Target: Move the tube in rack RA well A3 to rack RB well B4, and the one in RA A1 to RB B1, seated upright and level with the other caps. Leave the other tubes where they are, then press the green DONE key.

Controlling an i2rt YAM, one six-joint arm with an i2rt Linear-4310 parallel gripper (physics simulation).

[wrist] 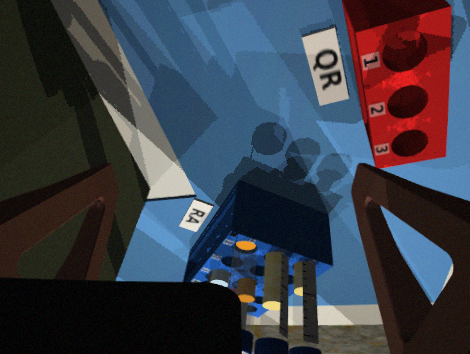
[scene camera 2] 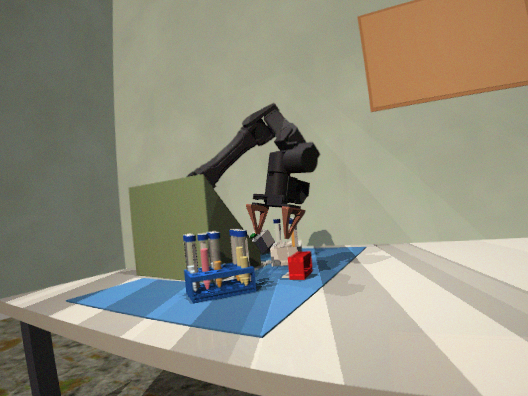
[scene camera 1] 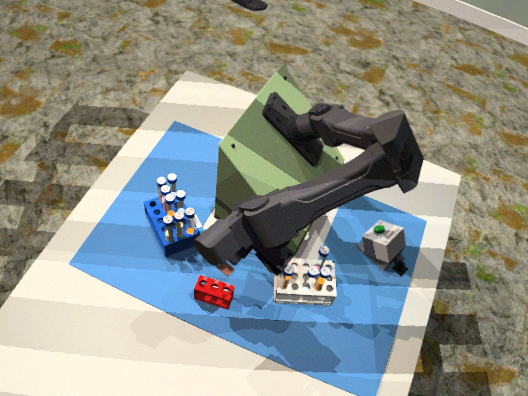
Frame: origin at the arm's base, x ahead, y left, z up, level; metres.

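Seen in the pictures: gripper, fingertip midpoint: (wrist: 234, 176) (scene camera 2: 271, 236); arm's base, origin of the base link: (scene camera 2: 176, 213) (scene camera 1: 292, 130).
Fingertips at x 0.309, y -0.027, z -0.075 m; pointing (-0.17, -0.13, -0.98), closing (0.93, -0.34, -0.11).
Note:
Offsets run from my fingertips to a thing's top centre. "pt": to the spot under its first point. Level surfaces: height alone.
The blue rack RA @(dx -0.054, dy -0.167, dz -0.043 m) (scene camera 1: 162, 235) (scene camera 2: 189, 287) (wrist: 285, 220) holds several upright tubes with blue-rimmed caps. In the wrist view an orange fill @(pt dx -0.035, dy -0.106, dz -0.040 m) (wrist: 245, 245) shows at the rack's near corner, by the RA label @(pt dx -0.094, dy -0.126, dz -0.091 m) (wrist: 196, 215); most caps are cut off or hidden. The white rack @(dx -0.023, dy +0.161, dz -0.043 m) (scene camera 1: 305, 300) (scene camera 2: 284, 254) also holds several tubes, at different heights; its label cannot be read, and its wells are partly hidden. The green key @(dx -0.192, dy +0.290, dz -0.018 m) (scene camera 1: 379, 228) (scene camera 2: 253, 235) sits on a grey box. My gripper (scene camera 2: 272, 235) (wrist: 234, 176) is open and empty, hanging above the mat between the two racks.
A red three-hole block @(dx +0.073, dy -0.013, dz -0.043 m) (scene camera 1: 213, 295) (scene camera 2: 300, 265) (wrist: 437, 122) stands between the racks, near the QR label @(pt dx +0.041, dy -0.013, dz -0.091 m) (wrist: 326, 67). The green arm mount (scene camera 1: 260, 165) (scene camera 2: 167, 230) rises behind them. All stand on the blue mat @(dz -0.093 m) (scene camera 1: 125, 270) (scene camera 2: 165, 310). A dark shoe (scene camera 1: 252, 4) shows on the floor beyond.

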